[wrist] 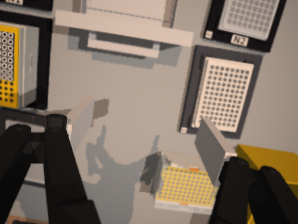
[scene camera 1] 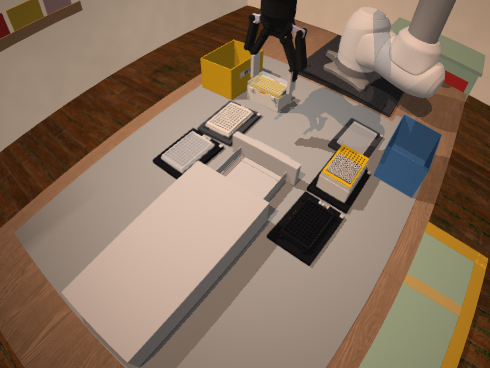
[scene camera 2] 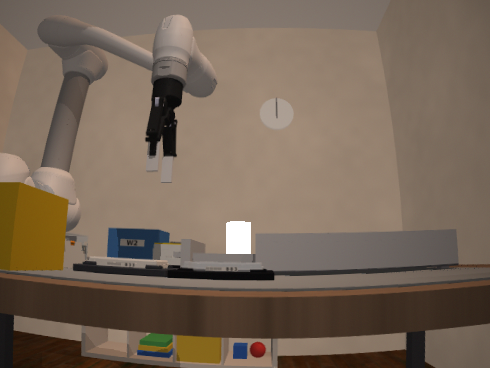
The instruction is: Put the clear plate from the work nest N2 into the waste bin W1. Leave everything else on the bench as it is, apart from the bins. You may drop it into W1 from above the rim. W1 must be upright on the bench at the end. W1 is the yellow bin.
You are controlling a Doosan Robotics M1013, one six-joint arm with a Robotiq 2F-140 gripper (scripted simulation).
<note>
The pictures show: the gripper, a black plate, a clear plate, a yellow-topped tip rack, a blue bin, a yellow bin W1, a white device and a white plate.
The gripper also shows in the wrist view and in scene camera 2.
</note>
